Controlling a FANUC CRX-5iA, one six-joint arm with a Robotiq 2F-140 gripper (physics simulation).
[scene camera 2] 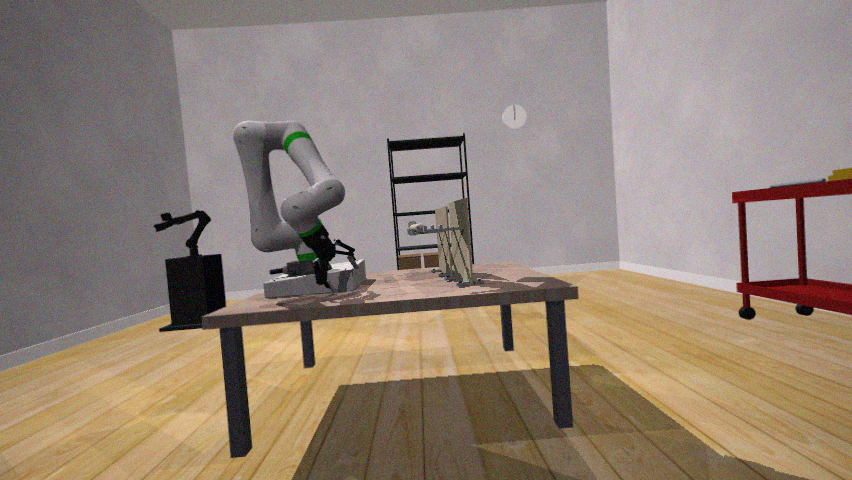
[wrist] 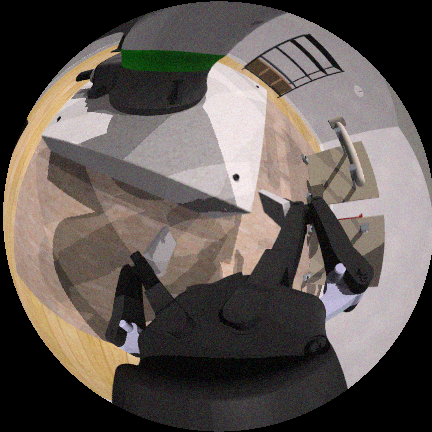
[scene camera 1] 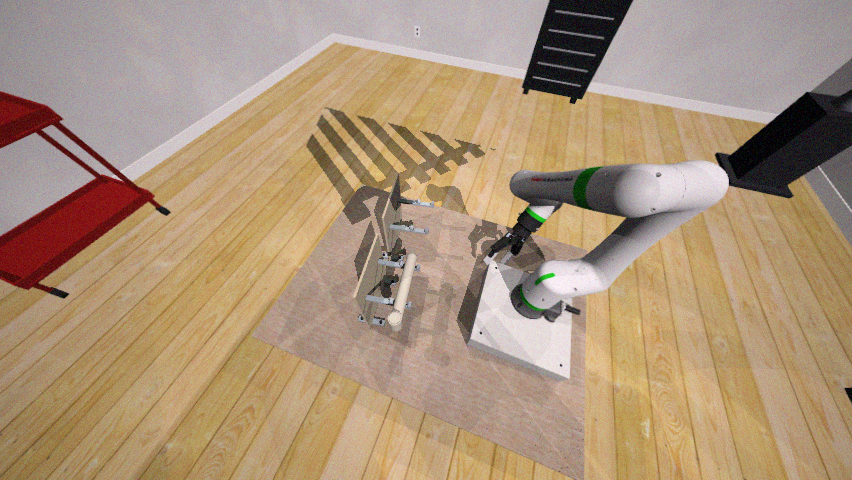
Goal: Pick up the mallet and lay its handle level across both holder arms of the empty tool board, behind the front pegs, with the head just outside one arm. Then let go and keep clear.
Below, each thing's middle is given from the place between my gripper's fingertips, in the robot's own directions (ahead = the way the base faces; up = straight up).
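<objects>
You'd find the mallet [scene camera 1: 395, 317] 19 cm above my hand, 30 cm ahead of it and 33 cm to the left of it.
</objects>
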